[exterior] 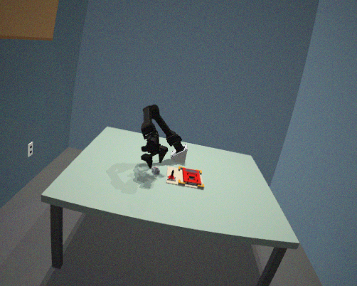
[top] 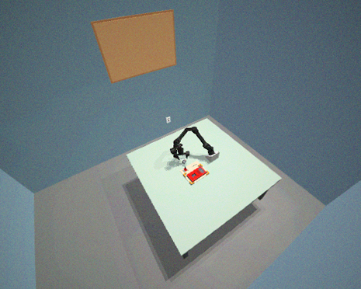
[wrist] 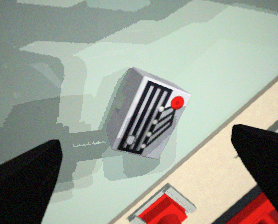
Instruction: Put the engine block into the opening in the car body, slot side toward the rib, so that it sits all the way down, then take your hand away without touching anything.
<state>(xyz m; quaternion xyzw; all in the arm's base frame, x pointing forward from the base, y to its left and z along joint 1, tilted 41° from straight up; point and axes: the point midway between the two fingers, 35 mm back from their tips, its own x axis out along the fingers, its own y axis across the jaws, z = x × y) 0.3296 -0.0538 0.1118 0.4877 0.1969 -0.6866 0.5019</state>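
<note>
Now: gripper tip 40 mm above the grey engine block. Also, from my gripper tip: grey holder (30 mm ahead, 120 mm to the left, 20 mm below); then pale base plate (40 mm behind, 200 mm to the left, 40 mm below).
</note>
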